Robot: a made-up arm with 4 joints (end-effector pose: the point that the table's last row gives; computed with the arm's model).
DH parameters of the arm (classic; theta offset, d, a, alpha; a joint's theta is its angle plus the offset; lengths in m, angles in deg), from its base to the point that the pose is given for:
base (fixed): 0 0 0 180
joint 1: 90 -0.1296 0.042 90
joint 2: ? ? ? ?
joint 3: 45.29 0 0.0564 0
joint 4: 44.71 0.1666 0.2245 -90
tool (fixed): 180 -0.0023 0 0
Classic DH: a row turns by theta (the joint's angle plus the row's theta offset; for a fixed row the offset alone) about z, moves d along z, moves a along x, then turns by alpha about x.
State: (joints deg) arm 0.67 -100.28 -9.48 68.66
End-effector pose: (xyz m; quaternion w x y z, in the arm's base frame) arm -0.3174 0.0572 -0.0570 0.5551 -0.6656 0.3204 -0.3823
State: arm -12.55 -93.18 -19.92 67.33
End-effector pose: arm -0.3469 -0.0334 -0.0420 0.6574 -0.6914 0.2019 -0.2215
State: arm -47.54 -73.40 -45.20 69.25
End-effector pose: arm -0.2669 -0.2629 -0.0259 0.7678 -0.6023 -0.0827 0.2021
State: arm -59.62 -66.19 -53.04 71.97
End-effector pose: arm -0.2077 -0.3113 -0.0244 0.7617 -0.5358 -0.1482 0.3329
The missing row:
joint 2: 90 -0.1681 0.0186 -90
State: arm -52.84 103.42 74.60 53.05
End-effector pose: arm 0.1612 -0.2247 0.2479 0.0686 -0.0626 -0.6521 -0.7524
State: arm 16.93 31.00 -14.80 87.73
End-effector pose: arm -0.2460 0.1013 0.3412 0.7899 0.2969 0.5348 0.0430
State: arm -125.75 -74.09 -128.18 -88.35
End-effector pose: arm -0.1278 -0.0096 -0.0005 0.6232 -0.7607 0.1775 -0.0382
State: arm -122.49 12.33 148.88 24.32
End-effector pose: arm -0.1269 0.0002 0.2286 0.0656 0.8670 -0.4830 -0.1033
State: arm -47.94 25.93 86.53 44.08
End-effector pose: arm -0.0621 -0.0325 0.3742 0.2892 -0.2740 0.8471 0.3517
